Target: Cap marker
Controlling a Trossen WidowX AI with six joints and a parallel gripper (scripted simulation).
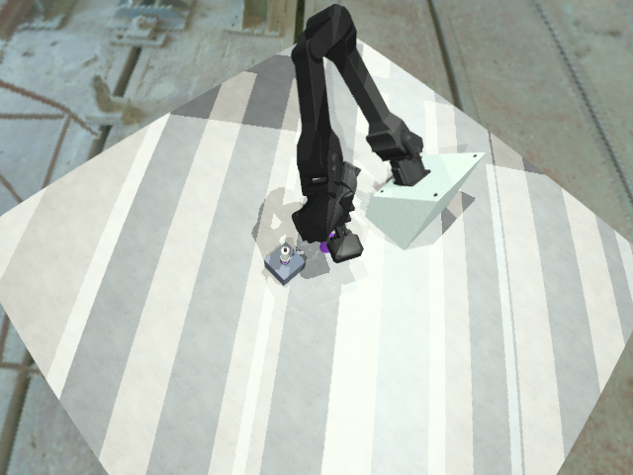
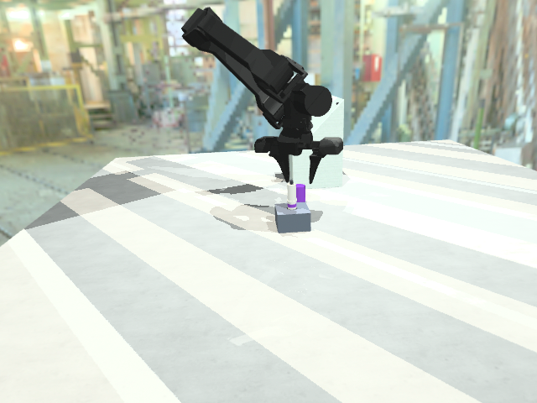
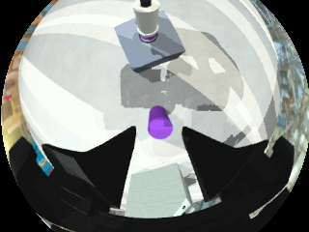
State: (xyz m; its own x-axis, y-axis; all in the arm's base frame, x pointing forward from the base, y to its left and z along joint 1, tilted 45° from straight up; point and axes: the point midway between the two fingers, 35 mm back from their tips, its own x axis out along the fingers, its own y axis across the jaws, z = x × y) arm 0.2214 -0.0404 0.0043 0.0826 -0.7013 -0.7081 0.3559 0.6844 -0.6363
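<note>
The purple cap is 30 mm below my gripper tip. The rest, counted from my gripper tip: dark grey holder block: 100 mm ahead, 40 mm below, 20 mm to the right.
</note>
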